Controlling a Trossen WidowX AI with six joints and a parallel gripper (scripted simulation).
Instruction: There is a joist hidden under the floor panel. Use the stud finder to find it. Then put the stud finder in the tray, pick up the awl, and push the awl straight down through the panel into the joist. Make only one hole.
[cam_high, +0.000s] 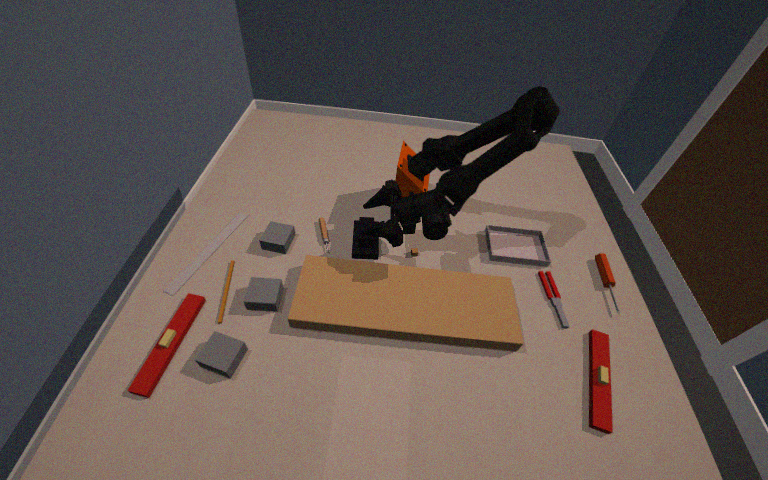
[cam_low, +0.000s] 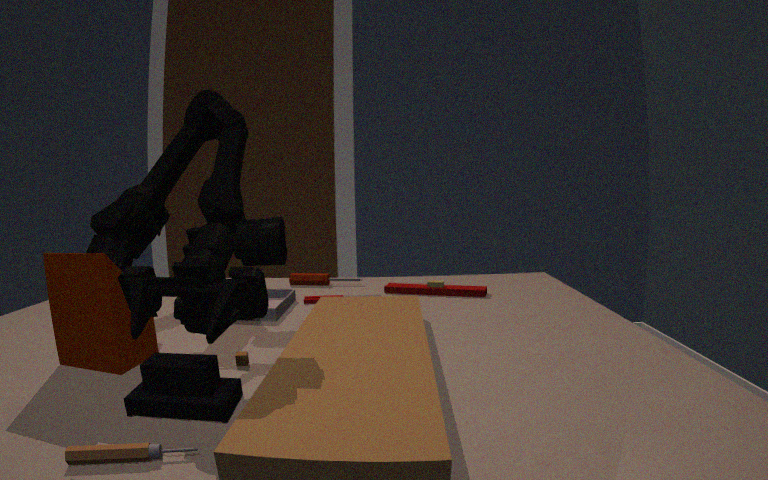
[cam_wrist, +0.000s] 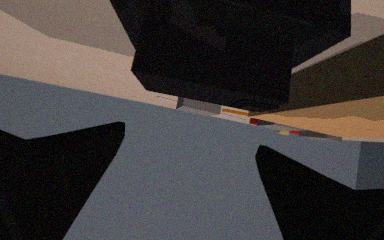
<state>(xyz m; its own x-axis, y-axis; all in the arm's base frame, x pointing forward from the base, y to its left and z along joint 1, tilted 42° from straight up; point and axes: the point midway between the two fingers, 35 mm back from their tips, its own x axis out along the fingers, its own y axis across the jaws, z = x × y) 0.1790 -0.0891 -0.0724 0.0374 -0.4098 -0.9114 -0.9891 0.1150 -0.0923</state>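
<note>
Now: the stud finder 2 cm ahead of my gripper tip, 1 cm to the left of it and 4 cm below it. Round my gripper tip: awl 10 cm to the right, 8 cm below; then pencil 17 cm ahead, 32 cm to the right, 8 cm below; then small cube 4 cm ahead, 14 cm to the left, 8 cm below.
</note>
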